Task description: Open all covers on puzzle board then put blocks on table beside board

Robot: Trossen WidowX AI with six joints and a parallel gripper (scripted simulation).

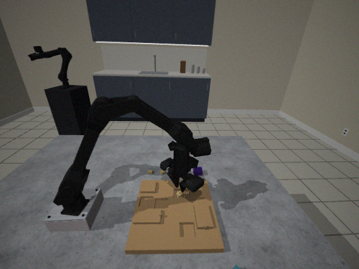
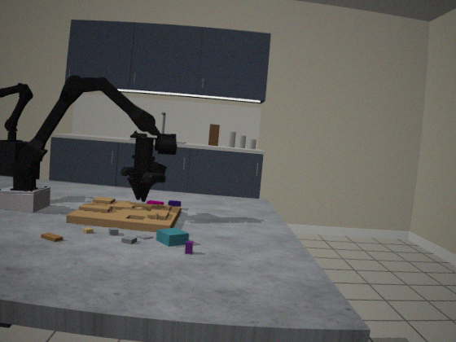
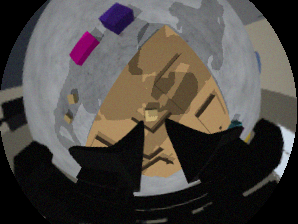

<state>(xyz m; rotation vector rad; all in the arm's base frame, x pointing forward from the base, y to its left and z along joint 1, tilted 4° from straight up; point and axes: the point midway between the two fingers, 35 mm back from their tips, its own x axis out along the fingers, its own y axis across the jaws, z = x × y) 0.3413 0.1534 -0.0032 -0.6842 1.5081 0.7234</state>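
Right now my gripper tip is 20 mm past the tan puzzle board, 50 mm to the left of it and 20 mm above it. From my gripper tip the other things lie so: purple block 70 mm ahead, 160 mm to the left, 30 mm below; magenta block 10 mm behind, 180 mm to the left, 40 mm below; teal block 190 mm ahead, 280 mm to the right, 30 mm below.
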